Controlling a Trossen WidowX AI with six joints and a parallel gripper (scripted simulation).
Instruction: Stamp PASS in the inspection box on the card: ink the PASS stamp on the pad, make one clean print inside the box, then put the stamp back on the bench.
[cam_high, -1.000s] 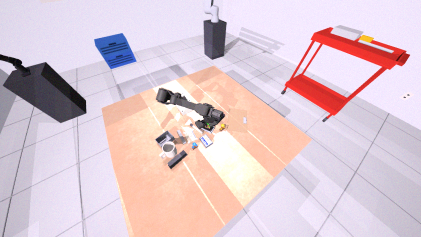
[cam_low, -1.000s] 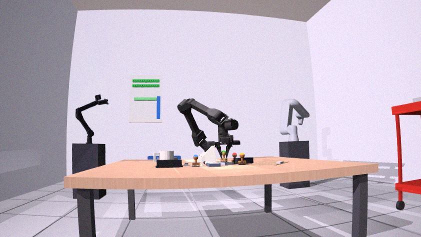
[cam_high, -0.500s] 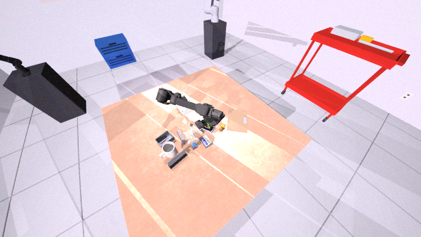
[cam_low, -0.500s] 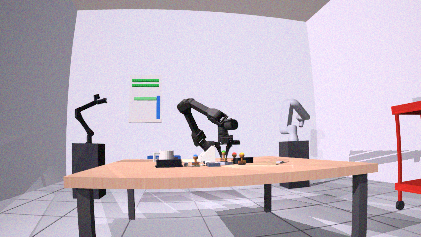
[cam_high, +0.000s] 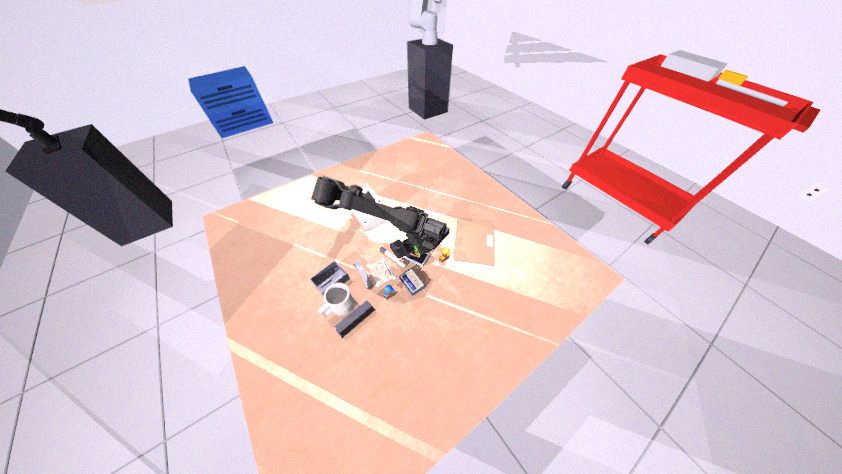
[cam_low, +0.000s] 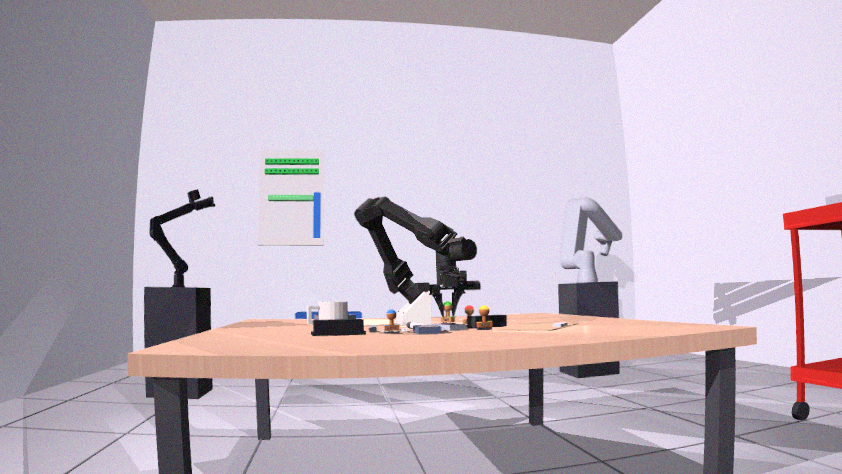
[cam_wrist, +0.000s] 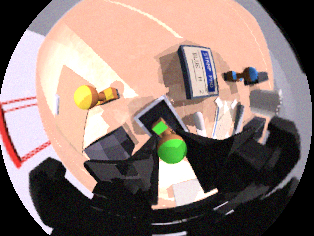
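Right now the green-knobbed stamp is right at my gripper tip. From my gripper tip the other things lie so: red-knobbed stamp: 7 cm behind, 8 cm to the left, 2 cm below; yellow-knobbed stamp: 7 cm ahead, 9 cm to the left, 2 cm below; dark-framed flat pad: 3 cm below.
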